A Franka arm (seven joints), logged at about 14 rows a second.
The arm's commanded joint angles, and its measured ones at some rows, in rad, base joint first. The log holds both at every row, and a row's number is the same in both.
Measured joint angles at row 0:
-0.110 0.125 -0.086 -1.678 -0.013 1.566 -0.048
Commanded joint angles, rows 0 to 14:
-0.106 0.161 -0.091 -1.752 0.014 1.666 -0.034
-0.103 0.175 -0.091 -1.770 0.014 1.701 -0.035
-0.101 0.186 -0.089 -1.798 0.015 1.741 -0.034
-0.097 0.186 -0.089 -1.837 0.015 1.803 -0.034
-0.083 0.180 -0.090 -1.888 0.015 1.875 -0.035
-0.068 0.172 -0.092 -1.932 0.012 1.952 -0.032
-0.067 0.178 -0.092 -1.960 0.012 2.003 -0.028
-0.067 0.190 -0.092 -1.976 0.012 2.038 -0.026
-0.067 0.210 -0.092 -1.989 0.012 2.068 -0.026
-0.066 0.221 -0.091 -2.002 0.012 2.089 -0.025
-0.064 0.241 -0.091 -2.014 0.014 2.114 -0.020
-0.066 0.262 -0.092 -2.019 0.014 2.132 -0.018
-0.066 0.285 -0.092 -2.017 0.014 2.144 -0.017
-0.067 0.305 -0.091 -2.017 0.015 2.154 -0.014
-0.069 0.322 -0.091 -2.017 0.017 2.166 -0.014
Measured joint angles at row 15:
-0.073 0.291 -0.085 -2.019 -0.011 2.136 -0.031
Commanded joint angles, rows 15 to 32:
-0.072 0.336 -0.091 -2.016 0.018 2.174 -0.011
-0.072 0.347 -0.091 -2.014 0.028 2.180 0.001
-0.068 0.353 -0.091 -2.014 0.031 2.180 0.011
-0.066 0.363 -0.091 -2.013 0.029 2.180 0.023
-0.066 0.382 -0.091 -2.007 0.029 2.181 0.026
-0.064 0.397 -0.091 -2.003 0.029 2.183 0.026
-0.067 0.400 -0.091 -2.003 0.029 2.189 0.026
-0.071 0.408 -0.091 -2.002 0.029 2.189 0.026
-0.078 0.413 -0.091 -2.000 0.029 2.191 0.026
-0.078 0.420 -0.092 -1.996 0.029 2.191 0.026
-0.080 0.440 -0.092 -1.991 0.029 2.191 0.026
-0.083 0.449 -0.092 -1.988 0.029 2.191 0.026
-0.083 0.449 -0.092 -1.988 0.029 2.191 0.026
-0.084 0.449 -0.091 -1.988 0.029 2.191 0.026
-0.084 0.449 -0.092 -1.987 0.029 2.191 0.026
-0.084 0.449 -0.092 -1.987 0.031 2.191 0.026
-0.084 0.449 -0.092 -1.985 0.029 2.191 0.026
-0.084 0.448 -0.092 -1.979 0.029 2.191 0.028
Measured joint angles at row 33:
-0.082 0.443 -0.091 -1.998 0.002 2.189 0.017
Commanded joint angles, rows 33 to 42:
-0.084 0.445 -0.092 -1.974 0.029 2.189 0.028
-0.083 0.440 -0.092 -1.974 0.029 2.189 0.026
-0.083 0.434 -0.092 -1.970 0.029 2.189 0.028
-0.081 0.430 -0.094 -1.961 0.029 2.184 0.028
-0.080 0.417 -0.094 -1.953 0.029 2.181 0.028
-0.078 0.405 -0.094 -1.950 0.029 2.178 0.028
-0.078 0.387 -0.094 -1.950 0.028 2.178 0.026
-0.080 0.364 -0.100 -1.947 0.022 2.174 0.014
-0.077 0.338 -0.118 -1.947 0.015 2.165 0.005
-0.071 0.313 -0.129 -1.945 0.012 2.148 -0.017
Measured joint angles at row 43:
-0.079 0.388 -0.104 -1.932 0.003 2.185 0.014
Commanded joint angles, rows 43 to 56:
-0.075 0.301 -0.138 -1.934 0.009 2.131 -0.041
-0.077 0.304 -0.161 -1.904 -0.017 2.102 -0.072
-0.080 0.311 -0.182 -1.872 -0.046 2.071 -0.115
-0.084 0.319 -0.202 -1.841 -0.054 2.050 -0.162
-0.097 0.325 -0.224 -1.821 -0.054 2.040 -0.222
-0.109 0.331 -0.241 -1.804 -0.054 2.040 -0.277
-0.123 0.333 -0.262 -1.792 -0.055 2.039 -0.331
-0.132 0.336 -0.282 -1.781 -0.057 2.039 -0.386
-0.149 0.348 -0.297 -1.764 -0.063 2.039 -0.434
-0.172 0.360 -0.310 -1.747 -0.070 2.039 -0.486
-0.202 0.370 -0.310 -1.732 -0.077 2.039 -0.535
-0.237 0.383 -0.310 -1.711 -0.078 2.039 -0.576
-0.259 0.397 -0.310 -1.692 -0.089 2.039 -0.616
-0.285 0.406 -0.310 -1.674 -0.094 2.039 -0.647
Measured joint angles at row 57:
-0.246 0.369 -0.313 -1.743 -0.072 2.064 -0.589
